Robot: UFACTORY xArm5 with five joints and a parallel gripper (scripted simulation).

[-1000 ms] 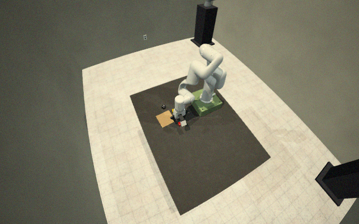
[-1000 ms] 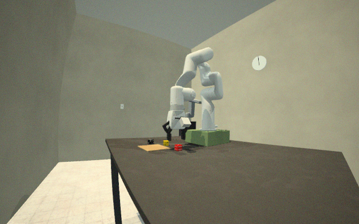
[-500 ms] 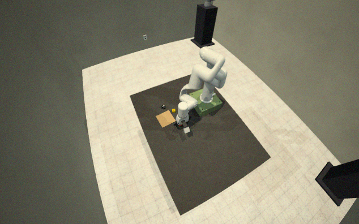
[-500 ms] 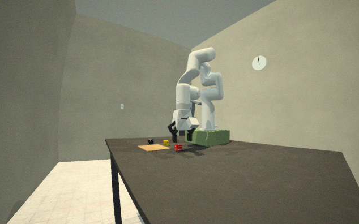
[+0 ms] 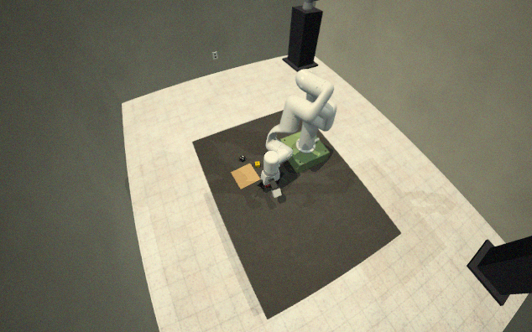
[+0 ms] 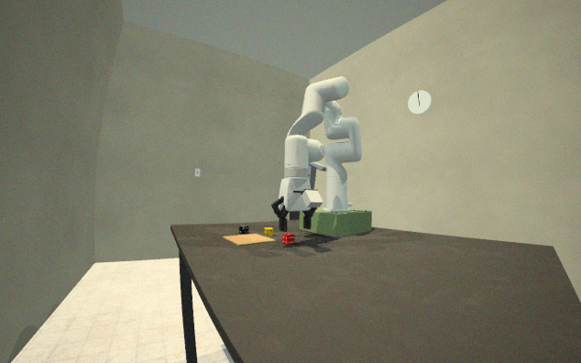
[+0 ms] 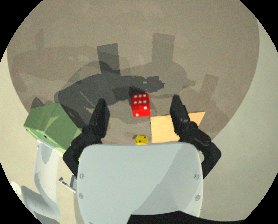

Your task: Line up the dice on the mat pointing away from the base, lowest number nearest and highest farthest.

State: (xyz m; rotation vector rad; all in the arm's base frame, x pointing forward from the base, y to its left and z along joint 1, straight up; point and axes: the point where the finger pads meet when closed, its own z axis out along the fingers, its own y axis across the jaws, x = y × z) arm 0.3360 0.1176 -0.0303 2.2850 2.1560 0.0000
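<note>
Right now the red die is 40 mm to the right of my hand and 40 mm below it. The rest, counted from my hand: black die: 280 mm to the right, 50 mm ahead, 40 mm below; then tan mat: 160 mm to the right, 90 mm ahead, 60 mm below; then yellow die: 190 mm to the right, 40 mm below, 20 mm behind.
</note>
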